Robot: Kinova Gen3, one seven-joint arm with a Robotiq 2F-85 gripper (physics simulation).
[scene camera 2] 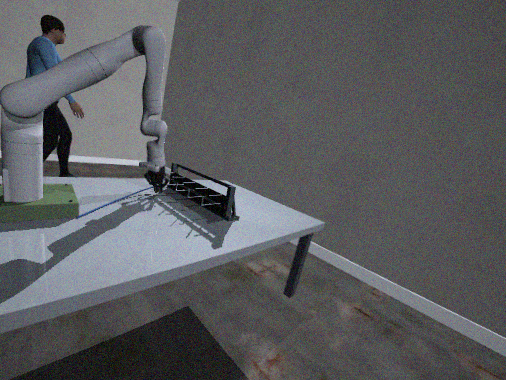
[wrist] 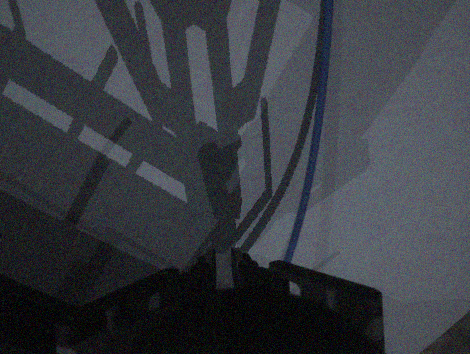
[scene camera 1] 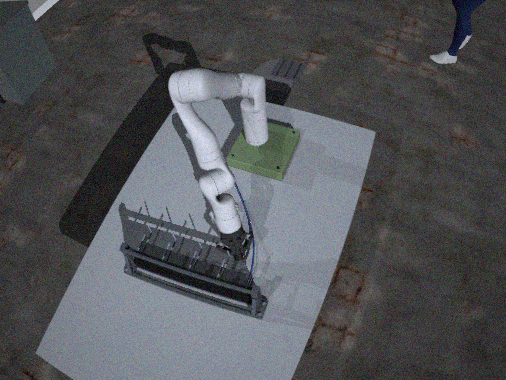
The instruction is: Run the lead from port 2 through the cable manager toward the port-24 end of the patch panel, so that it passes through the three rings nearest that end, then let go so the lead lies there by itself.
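Note:
The blue lead runs from near the arm's base to the right end of the patch panel in scene view 1. The cable manager's rail and thin rings stand along the panel's arm side. My gripper is nearly shut near the right end, beside the rings. A narrow gap shows between its fingertips in the wrist view, with no lead visible in it. The lead passes to the right of the fingers, then goes out of sight behind the gripper.
The green base block carries the arm at the far end of the white table. Dark shadows of the arm, lead and rings lie on the table top. A person stands behind the table.

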